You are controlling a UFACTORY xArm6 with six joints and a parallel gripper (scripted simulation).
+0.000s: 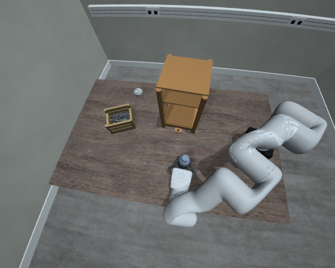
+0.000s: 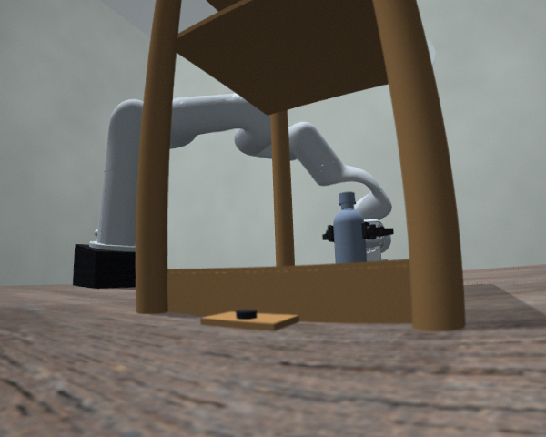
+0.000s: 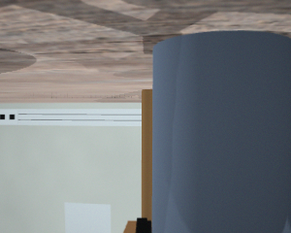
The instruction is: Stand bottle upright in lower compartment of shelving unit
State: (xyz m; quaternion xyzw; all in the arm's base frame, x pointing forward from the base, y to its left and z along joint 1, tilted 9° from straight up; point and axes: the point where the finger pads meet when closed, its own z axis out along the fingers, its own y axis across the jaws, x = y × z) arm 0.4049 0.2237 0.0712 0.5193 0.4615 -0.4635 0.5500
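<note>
The shelving unit is 8 cm ahead of my hand, 33 cm to the right of it and 9 cm above it. Round my hand: white ball: 45 cm ahead, 45 cm to the right, 8 cm below; bottle: 1 cm above.
</note>
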